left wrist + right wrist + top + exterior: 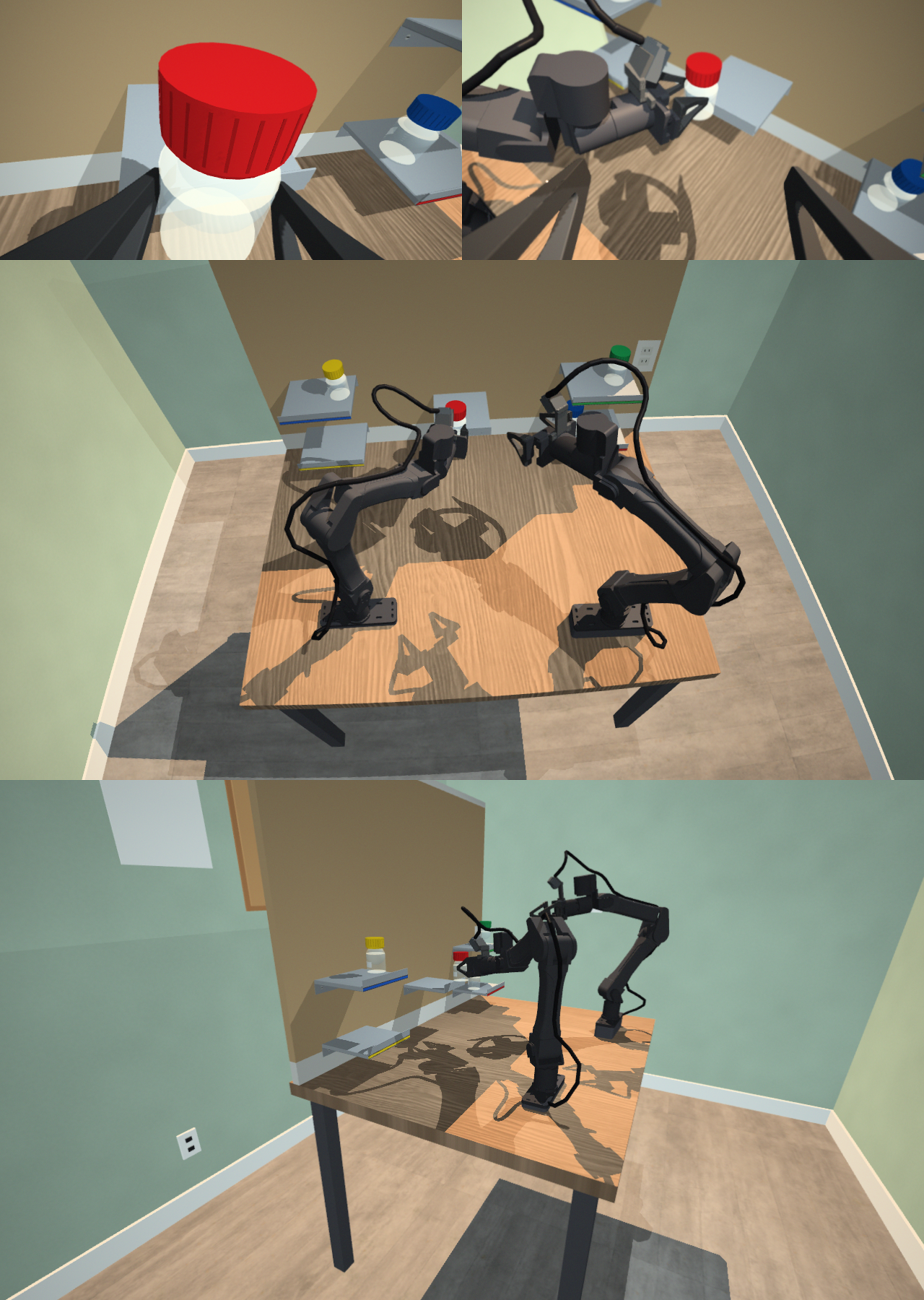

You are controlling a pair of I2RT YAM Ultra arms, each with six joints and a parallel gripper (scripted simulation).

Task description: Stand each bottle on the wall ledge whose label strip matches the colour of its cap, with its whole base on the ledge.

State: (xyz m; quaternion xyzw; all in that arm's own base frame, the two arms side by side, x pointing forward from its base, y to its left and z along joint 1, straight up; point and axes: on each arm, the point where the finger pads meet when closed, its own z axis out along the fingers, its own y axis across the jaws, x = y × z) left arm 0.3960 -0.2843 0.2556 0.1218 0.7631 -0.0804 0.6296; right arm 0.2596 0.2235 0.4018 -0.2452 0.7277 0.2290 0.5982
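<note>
The red-capped bottle is 200 mm ahead of my right hand, 190 mm below it and 170 mm to the left of it. Also, from my right hand: brown wall panel: 420 mm ahead, 170 mm to the left; then blue-capped bottle: 360 mm ahead, 310 mm below, 170 mm to the right; then green-capped bottle: 370 mm ahead, 270 mm to the right, 110 mm below.
</note>
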